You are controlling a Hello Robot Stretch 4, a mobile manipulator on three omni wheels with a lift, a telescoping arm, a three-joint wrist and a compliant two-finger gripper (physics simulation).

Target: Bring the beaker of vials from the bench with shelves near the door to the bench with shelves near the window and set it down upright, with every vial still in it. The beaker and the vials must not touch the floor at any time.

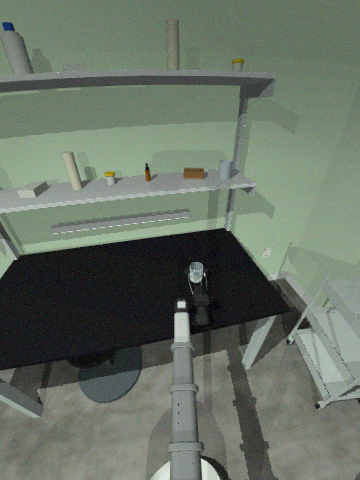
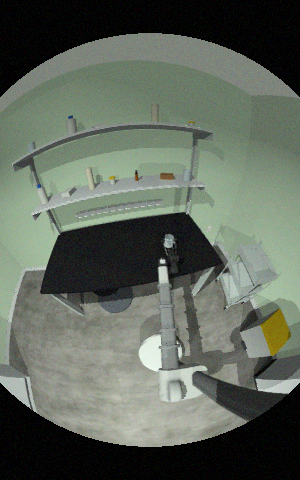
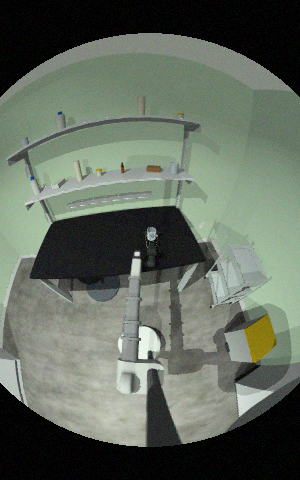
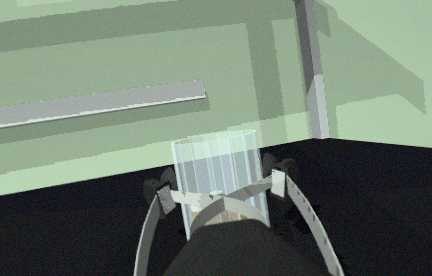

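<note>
The clear beaker (image 1: pixel 196 269) (image 2: pixel 169 240) (image 3: pixel 151 232) (image 4: pixel 220 160) is upright at the right part of the black-topped bench with shelves (image 1: pixel 100 290) (image 2: pixel 110 255) (image 3: pixel 100 245) (image 4: pixel 90 230). Vials (image 4: pixel 200 216) with pale caps and brownish contents show low inside it, partly hidden by the gripper; their number cannot be told. My gripper (image 1: pixel 196 274) (image 4: pixel 220 175) is shut on the beaker, one fingertip against each side. Whether the beaker's base touches the bench top is hidden. No door or window shows to tell which bench this is.
Two shelves (image 1: pixel 125 191) (image 1: pixel 125 79) with bottles, jars and boxes hang above the bench. A wheeled cart (image 1: pixel 345 375) (image 2: pixel 247 270) stands to the right. A round stool base (image 1: pixel 110 377) is under the bench. A yellow-and-grey box (image 2: pixel 276 332) (image 3: pixel 260 337) stands further right.
</note>
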